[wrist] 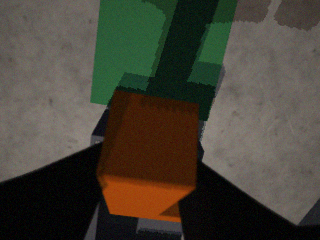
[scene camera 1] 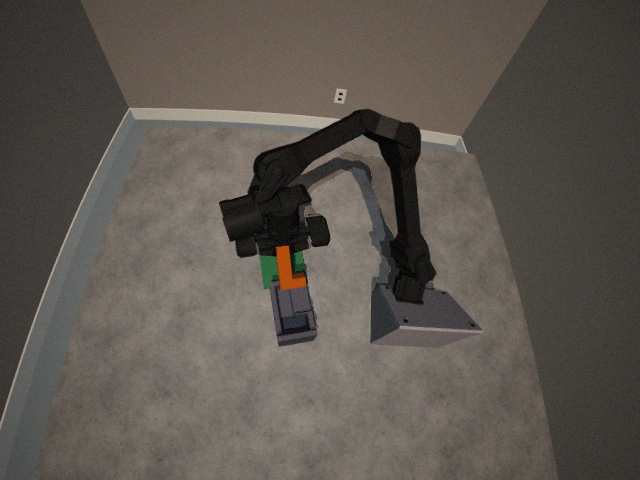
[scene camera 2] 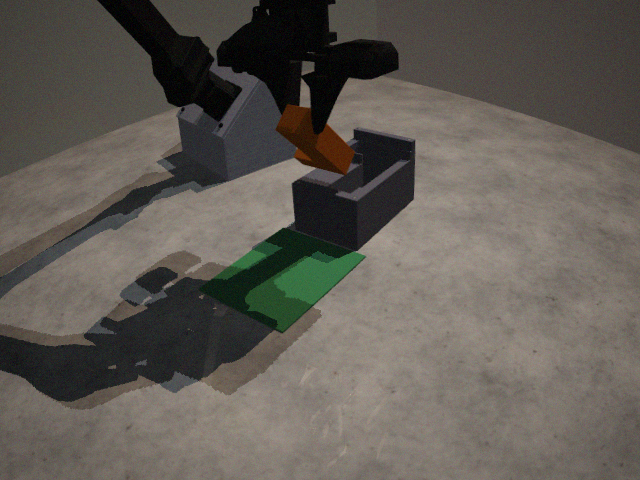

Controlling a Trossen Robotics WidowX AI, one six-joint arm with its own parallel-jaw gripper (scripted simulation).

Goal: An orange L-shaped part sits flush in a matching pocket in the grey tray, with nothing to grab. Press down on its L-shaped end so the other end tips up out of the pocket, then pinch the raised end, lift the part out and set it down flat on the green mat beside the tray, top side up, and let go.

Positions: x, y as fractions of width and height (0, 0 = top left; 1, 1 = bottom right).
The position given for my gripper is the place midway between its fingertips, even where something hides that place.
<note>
My gripper (scene camera 2: 0.48, 0.27) holds an orange L-shaped part (scene camera 2: 0.51, 0.31). I also see a green mat (scene camera 2: 0.43, 0.59).
The orange L-shaped part also shows in the wrist view (wrist: 0.46, 0.68) and in scene camera 1 (scene camera 1: 0.45, 0.58). My gripper is seen too in the wrist view (wrist: 0.45, 0.66) and in scene camera 1 (scene camera 1: 0.44, 0.53). The green mat shows as well in the wrist view (wrist: 0.56, 0.24) and in scene camera 1 (scene camera 1: 0.42, 0.55).
</note>
